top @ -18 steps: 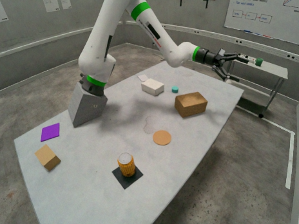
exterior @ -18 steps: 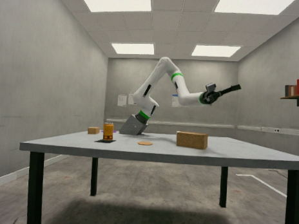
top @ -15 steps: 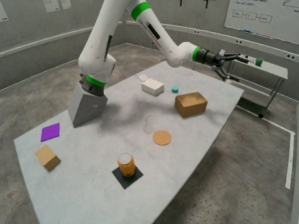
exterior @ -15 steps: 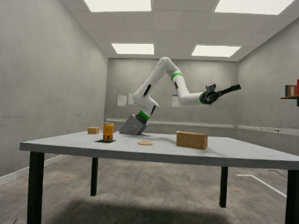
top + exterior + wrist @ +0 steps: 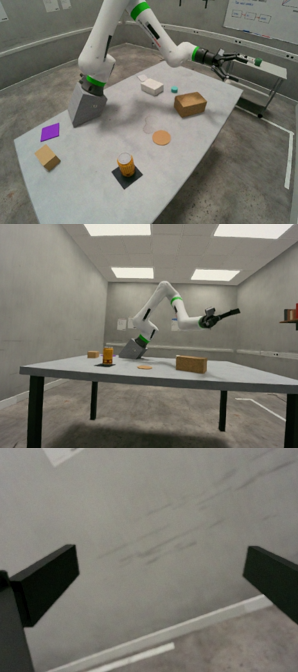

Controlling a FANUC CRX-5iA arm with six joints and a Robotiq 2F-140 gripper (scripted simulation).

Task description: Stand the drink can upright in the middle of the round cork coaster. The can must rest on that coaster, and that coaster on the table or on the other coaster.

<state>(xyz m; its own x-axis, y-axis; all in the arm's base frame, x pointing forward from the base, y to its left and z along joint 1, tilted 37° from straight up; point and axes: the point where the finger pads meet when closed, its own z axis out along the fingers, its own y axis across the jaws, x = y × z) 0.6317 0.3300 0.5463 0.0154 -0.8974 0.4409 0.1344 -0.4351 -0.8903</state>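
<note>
Now: the drink can 700 mm to the right of my hand, 260 mm below it and 130 mm behind it. Round my hand: teal cylinder (410 mm behind, 320 mm below, 40 mm to the right); cork-coloured block (290 mm below, 200 mm behind, 130 mm to the right); round cork coaster (450 mm to the right, 330 mm below, 160 mm behind).
</note>
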